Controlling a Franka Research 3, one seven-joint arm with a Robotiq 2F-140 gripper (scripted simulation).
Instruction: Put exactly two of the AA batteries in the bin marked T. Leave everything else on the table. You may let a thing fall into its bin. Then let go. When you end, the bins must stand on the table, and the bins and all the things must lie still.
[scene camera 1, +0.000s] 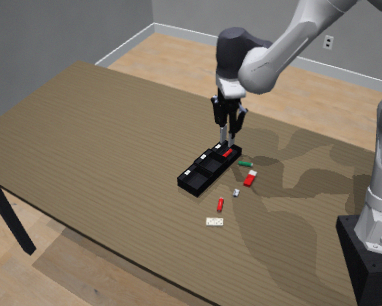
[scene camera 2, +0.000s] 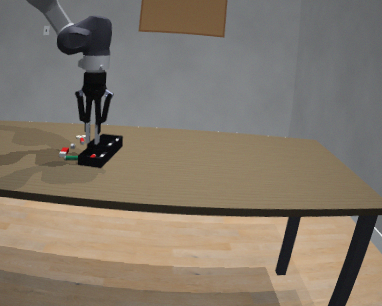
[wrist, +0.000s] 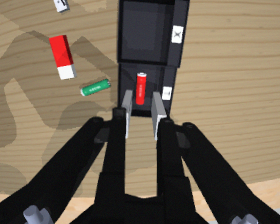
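My gripper (scene camera 1: 227, 142) is visible; so is my gripper (scene camera 2: 92, 142). The wrist view contains my gripper (wrist: 142, 101) together with a red-and-white block (wrist: 60, 47).
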